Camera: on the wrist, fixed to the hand. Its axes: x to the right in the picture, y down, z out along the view.
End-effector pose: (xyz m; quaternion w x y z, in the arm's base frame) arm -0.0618 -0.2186 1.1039 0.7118 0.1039 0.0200 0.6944
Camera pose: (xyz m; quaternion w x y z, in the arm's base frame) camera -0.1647 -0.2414 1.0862 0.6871 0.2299 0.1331 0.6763
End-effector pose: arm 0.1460 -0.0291 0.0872 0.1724 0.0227 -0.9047 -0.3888
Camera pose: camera 0.1923 0.0216 0.1691 0.1564 0.0531 -0.9592 -0.2293
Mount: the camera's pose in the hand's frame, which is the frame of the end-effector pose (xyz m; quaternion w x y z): -0.0283 0.0979 -0.0323 0.9852 0.1711 -0.0084 -0.0050
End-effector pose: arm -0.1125 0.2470 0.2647 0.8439 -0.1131 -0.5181 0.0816
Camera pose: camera -0.0984 0.3304 0.1994 0.8468 0.0362 -0.5041 0.1658
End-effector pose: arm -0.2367 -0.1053 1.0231 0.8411 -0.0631 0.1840 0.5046
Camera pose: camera -0.3420 -0.0908 1.0116 0.8436 0.0851 0.2602 0.4620
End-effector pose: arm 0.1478 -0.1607 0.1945 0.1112 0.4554 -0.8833 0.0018
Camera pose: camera 0.0912 -0.0773 0.2300 0.0242 0.4721 -0.8686 0.1485
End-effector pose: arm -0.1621 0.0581 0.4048 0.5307 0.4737 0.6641 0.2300
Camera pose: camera -0.1546 0.0834 0.5084 0.4485 0.5561 0.6916 0.1063
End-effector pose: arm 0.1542 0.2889 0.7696 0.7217 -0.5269 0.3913 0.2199
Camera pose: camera 0.0551 0.2955 0.7301 0.8056 -0.3957 0.4145 0.1505
